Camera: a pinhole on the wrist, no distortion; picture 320 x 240 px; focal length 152.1 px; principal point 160.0 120.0 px. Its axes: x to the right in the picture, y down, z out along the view. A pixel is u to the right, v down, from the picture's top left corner.
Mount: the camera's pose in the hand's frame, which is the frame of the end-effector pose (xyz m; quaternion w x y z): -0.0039 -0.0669 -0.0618 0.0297 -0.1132 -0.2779 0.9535
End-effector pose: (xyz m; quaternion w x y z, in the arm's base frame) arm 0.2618 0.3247 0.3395 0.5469 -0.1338 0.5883 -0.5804
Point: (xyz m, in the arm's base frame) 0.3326 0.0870 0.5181
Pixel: 79.9 88.3
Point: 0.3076 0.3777 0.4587
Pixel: 287.7 34.9
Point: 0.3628 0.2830 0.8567
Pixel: 206.2 154.7
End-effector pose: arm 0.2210 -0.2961 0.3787 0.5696 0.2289 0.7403 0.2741
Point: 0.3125 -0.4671 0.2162
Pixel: 133.4 158.3
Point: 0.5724 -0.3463 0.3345
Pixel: 160.9 20.9
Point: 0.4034 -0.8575 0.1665
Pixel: 207.5 216.4
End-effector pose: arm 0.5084 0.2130 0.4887 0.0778 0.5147 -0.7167 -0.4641
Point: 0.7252 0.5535 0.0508
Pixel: 182.5 154.0
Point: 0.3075 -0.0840 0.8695
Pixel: behind the camera
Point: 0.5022 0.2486 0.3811
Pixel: 100.5 28.9
